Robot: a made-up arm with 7 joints.
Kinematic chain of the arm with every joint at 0, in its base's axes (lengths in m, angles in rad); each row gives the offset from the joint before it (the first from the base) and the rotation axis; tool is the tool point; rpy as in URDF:
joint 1: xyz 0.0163 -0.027 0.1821 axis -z
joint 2: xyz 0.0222 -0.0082 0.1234 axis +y
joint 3: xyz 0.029 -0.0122 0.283 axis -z
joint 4: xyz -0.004 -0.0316 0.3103 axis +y
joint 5: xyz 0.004 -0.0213 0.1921 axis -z
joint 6: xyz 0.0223 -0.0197 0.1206 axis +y
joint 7: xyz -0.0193 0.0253 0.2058 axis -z
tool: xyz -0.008 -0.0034 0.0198 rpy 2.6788 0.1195 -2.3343
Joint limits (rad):
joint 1: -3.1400..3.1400
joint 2: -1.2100..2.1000
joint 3: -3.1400..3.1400
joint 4: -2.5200..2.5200
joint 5: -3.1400..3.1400
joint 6: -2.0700..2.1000
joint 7: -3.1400..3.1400
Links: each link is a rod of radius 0.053 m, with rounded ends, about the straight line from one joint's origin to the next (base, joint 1, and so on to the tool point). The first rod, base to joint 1, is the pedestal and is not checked.
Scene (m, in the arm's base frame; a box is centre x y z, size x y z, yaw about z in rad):
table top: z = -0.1
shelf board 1: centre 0.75 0.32 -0 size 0.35 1.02 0.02 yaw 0.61
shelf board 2: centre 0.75 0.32 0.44 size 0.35 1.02 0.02 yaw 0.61
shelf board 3: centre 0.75 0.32 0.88 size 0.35 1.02 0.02 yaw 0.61
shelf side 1: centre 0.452 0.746 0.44 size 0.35 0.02 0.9 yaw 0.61
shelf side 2: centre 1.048 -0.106 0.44 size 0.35 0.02 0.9 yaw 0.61
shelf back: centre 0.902 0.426 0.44 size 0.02 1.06 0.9 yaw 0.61
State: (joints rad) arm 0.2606 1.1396 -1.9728 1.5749 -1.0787 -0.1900 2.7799
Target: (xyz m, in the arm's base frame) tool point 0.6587 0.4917 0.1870
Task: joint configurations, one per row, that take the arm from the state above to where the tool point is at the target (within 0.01 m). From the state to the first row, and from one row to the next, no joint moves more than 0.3 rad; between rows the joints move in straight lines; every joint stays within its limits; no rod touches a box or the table.
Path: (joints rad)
1: 0.4030 1.1514 -2.0875 1.7891 -1.0717 -0.0965 2.7839
2: 0.5454 1.1632 -2.2023 2.0034 -1.0648 -0.0029 2.7878
3: 0.4374 1.3118 -1.9904 2.0960 -1.0880 -0.0653 2.7884
4: 0.3295 1.4603 -1.7786 2.1887 -1.1111 -0.1277 2.7889
5: 0.2215 1.6088 -1.5668 2.2814 -1.1343 -0.1901 2.7894
6: 0.1398 1.6053 -1.5854 2.0384 -1.1239 -0.2282 2.7857
7: 0.0581 1.6017 -1.6041 1.7955 -1.1135 -0.2663 2.7820
8: -0.0236 1.5982 -1.6227 1.5525 -1.1031 -0.3044 2.7784

